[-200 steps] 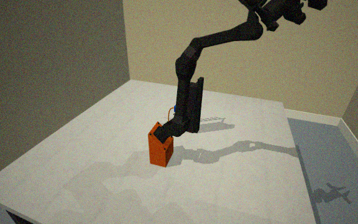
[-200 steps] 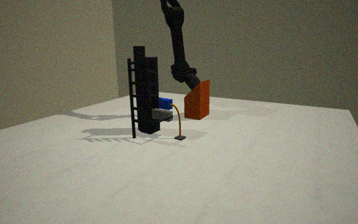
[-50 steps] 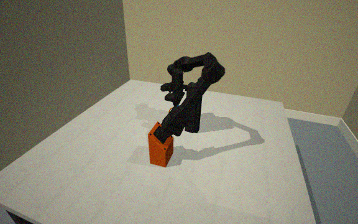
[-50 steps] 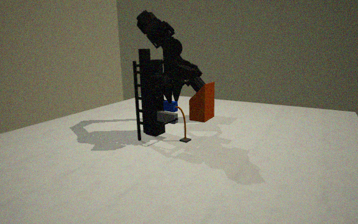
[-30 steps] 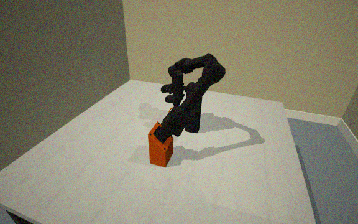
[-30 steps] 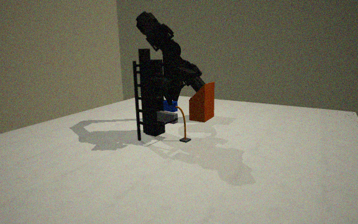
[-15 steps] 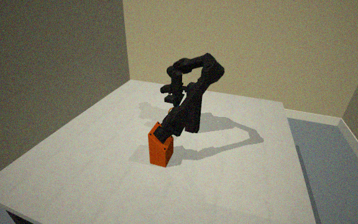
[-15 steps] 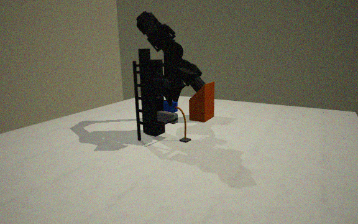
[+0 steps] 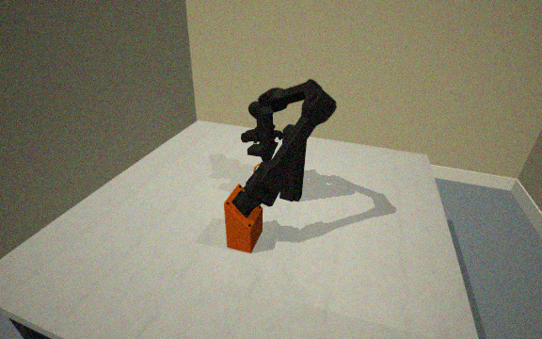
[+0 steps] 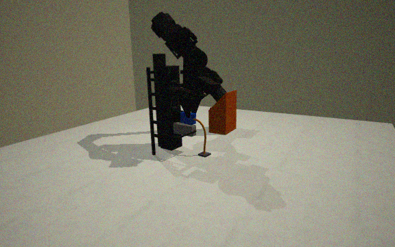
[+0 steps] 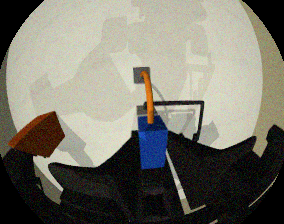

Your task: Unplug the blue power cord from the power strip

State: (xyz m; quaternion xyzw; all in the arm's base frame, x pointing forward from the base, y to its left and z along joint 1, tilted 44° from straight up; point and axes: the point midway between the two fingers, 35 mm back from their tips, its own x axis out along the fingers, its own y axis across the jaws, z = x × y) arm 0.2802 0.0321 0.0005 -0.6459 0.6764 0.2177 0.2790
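Right now the blue plug is 30 mm to the right of my gripper tip. Also, from my gripper tip: black ladder-like rack 80 mm ahead, 100 mm to the right, 20 mm above; then dark pad 50 mm to the left, 120 mm below.
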